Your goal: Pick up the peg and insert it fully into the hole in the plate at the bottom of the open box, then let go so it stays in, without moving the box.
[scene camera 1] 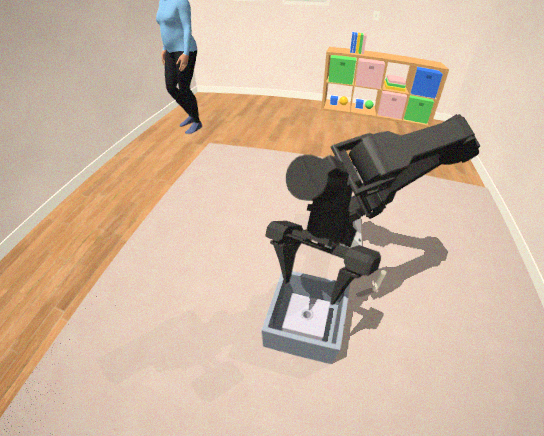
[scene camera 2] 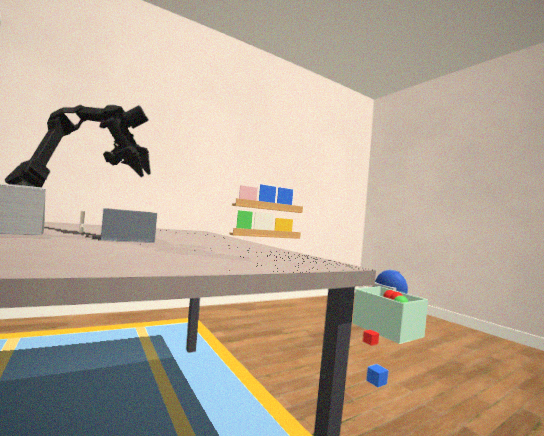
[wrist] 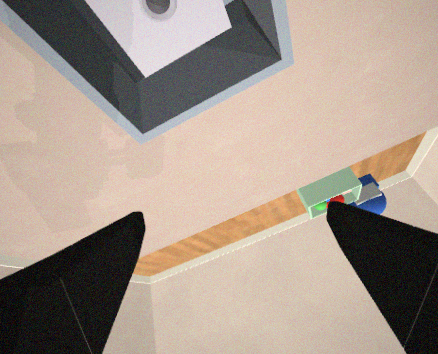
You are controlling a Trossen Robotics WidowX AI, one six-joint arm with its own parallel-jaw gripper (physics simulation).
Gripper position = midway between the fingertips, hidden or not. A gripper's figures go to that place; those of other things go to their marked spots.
Labels:
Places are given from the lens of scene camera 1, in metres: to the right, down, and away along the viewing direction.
gripper (scene camera 1: 308, 293): 0.06, 0.12, 0.45
blue-grey box (scene camera 1: 273, 337): 0.00, 0.24, 0.53
plate (scene camera 1: 306, 316): 0.08, 0.23, 0.62
The marked spots on the blue-grey box and the plate are 0.11 m apart.

